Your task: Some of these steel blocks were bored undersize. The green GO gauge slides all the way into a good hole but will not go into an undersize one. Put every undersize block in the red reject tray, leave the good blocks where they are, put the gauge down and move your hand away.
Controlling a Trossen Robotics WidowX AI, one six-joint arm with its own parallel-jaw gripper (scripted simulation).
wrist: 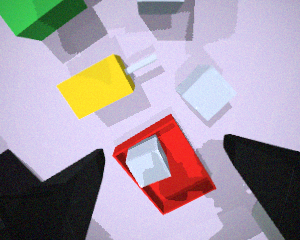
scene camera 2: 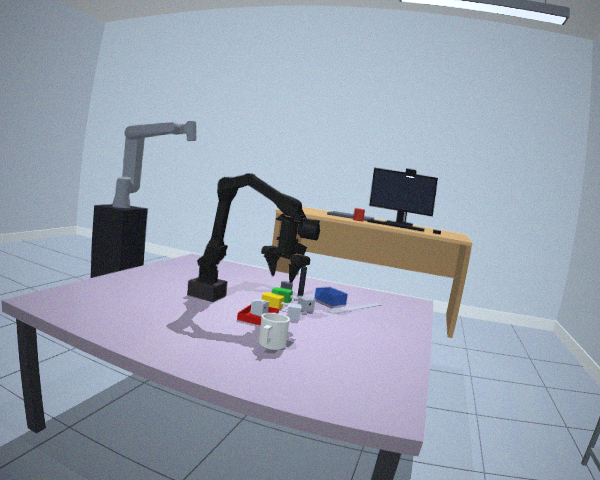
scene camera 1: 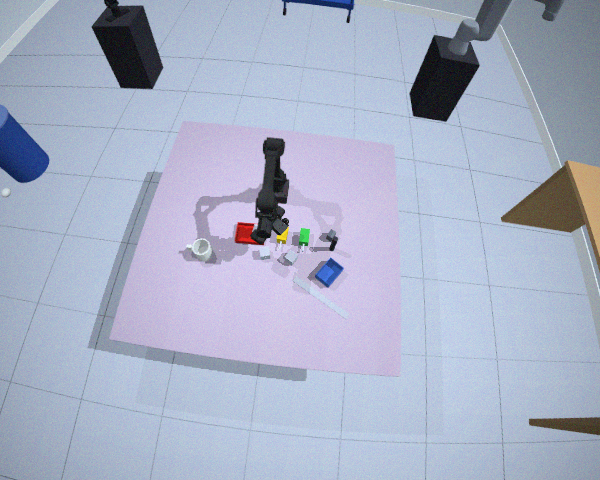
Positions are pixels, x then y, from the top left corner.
Labels:
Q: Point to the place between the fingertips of my gripper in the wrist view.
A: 164, 147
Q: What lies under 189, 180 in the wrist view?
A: A red reject tray.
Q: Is my gripper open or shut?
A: Open.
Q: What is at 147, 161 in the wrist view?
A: A steel block.

